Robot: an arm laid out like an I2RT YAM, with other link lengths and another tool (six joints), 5 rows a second.
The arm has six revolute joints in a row. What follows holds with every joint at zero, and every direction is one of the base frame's. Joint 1 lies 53.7 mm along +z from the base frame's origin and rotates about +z. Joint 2 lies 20.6 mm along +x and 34.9 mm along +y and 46.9 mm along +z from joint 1 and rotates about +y. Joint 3 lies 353.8 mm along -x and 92.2 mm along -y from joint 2 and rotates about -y. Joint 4 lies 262.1 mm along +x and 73.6 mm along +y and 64.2 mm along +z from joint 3 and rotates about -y. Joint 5 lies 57 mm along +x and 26.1 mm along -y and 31.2 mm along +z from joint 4 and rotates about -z. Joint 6 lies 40.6 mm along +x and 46.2 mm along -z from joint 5 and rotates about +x. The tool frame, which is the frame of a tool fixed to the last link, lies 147 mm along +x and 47 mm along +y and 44 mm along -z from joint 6; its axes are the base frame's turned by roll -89.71, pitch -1.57 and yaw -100.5 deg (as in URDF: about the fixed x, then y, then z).
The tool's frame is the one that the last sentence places.
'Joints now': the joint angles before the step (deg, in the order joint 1, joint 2, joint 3, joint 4, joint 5, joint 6). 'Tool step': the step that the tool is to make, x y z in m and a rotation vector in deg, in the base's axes. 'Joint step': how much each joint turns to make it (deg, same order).
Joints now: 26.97, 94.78, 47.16, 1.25, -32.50, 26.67
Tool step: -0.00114, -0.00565, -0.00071, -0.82, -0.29, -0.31
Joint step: -0.49, -0.76, -0.34, -0.98, 0.50, -0.85
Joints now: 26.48, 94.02, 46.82, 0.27, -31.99, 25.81
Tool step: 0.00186, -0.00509, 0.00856, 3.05, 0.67, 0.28
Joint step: -2.13, -0.12, -0.40, 1.21, -3.87, 0.42
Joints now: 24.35, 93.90, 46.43, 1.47, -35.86, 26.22
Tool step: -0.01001, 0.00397, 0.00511, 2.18, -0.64, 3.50
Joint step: 0.21, 0.11, -0.33, 1.03, -3.53, -1.46
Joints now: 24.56, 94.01, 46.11, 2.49, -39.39, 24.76
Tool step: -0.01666, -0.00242, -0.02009, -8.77, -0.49, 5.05
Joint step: 2.85, 0.85, 3.39, -11.16, 4.76, -8.66
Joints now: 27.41, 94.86, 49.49, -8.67, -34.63, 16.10
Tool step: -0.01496, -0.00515, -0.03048, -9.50, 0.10, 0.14
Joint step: 4.06, 0.42, -0.57, -4.50, 9.02, -1.43
